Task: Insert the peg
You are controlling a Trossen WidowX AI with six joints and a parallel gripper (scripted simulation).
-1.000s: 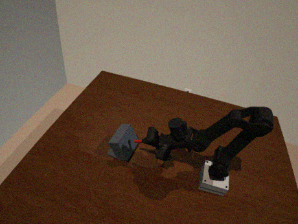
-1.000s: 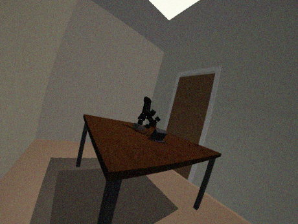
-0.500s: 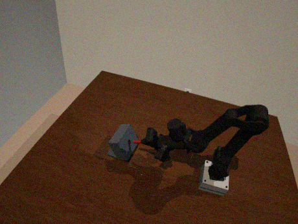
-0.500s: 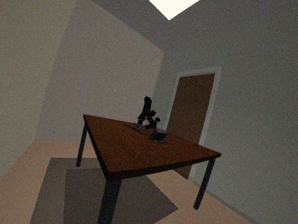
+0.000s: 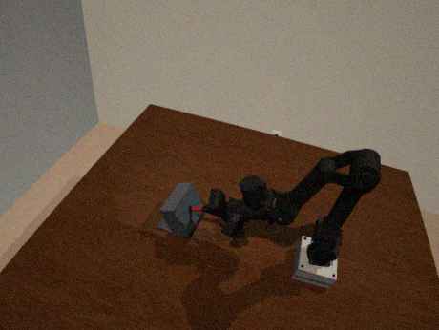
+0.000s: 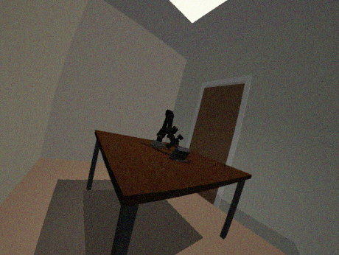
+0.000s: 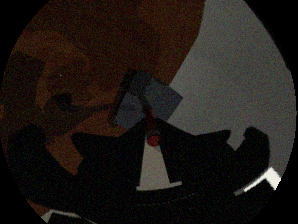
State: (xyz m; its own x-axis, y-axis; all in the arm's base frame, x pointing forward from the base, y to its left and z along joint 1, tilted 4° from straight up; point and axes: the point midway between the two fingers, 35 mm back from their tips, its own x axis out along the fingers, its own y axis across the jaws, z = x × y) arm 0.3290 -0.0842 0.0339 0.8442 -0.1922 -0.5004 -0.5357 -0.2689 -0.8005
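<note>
My gripper tip is 7 cm short of the grey sloped panel, 2 cm to the left of it and 4 cm above it.
</note>
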